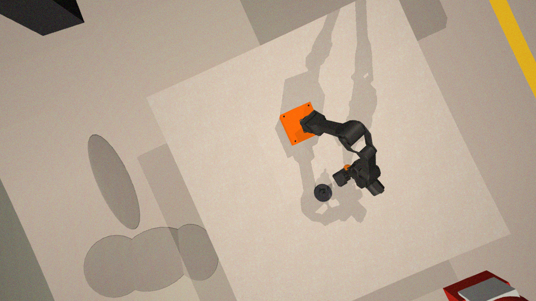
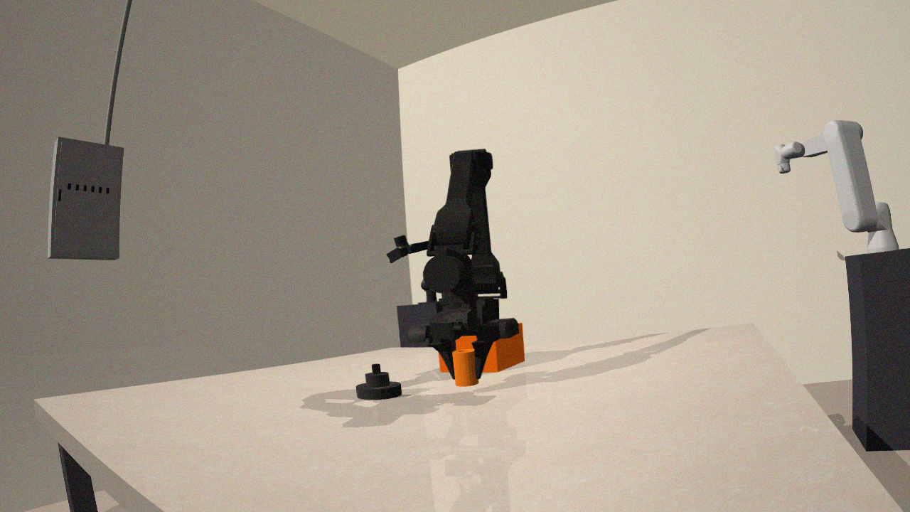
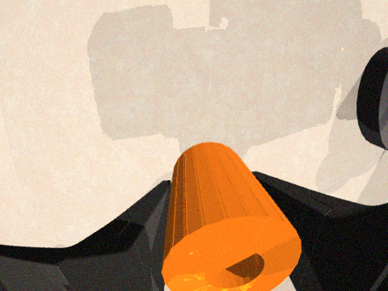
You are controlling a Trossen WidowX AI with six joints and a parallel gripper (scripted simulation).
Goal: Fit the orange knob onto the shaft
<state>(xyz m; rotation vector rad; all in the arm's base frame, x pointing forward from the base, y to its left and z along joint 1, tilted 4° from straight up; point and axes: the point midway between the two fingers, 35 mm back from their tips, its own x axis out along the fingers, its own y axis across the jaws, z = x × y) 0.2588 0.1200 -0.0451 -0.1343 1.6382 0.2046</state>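
Now: gripper tip 15 cm to the left of the dark round pedestal and 7 cm short of it. Round my gripper tip: orange knob (2 cm above).
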